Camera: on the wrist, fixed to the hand. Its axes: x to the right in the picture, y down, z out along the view.
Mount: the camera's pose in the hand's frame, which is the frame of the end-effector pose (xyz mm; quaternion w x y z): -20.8 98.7 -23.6 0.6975 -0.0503 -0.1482 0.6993
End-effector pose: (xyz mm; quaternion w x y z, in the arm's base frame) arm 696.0 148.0 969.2 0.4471 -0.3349 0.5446 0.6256
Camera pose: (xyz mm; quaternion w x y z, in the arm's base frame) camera 611.0 120.1 1021.4 0.0618 -0.2175 -0.5163 -0.8260
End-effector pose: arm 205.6 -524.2 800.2 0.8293 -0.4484 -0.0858 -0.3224
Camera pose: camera 246.3 -495.0 709.5 0.7686 -0.4622 0.1470 0.4172
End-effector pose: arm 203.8 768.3 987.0 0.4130 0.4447 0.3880 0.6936
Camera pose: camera 164.7 709.9 1063.1 0.1171 -0.6635 0.1364 -0.7262
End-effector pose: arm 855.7 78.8 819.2 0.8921 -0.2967 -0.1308 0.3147
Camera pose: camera 801.9 116.7 739.2 0.3679 -0.2966 -0.0318 0.8807
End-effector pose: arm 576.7 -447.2 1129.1 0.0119 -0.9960 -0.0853 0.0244
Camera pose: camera 574.1 -548.4 1150.9 0.0715 0.7513 -0.6340 -0.1687
